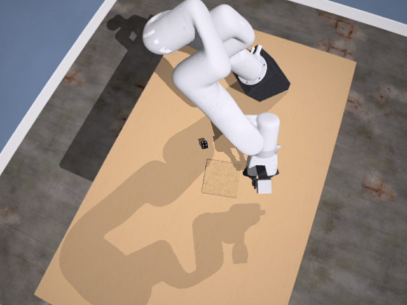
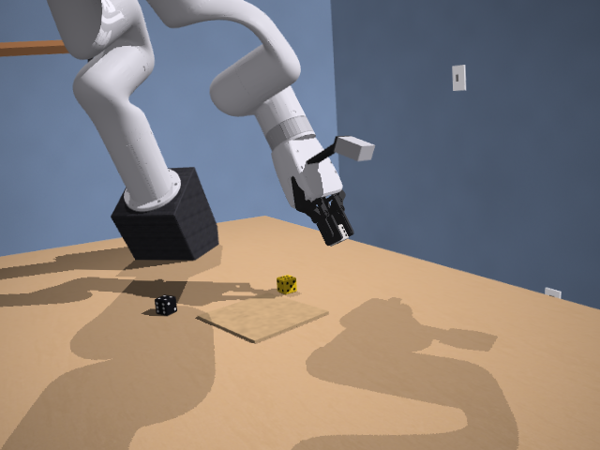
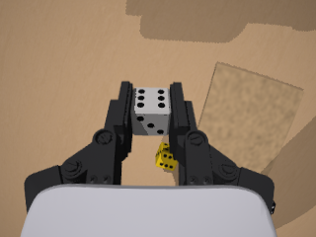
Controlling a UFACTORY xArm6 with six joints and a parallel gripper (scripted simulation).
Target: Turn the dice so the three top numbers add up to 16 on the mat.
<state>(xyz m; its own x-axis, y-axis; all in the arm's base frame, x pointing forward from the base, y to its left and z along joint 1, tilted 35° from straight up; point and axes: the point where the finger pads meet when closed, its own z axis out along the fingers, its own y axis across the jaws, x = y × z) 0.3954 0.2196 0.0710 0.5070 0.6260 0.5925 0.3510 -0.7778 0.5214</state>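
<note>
My gripper is now 1 cm above the white die. Also, from my hand: tan mat 1 cm ahead, 14 cm to the right, 11 cm below; then yellow die 7 cm behind, 5 cm to the right, 10 cm below; then black die 10 cm behind, 26 cm to the right, 10 cm below.
</note>
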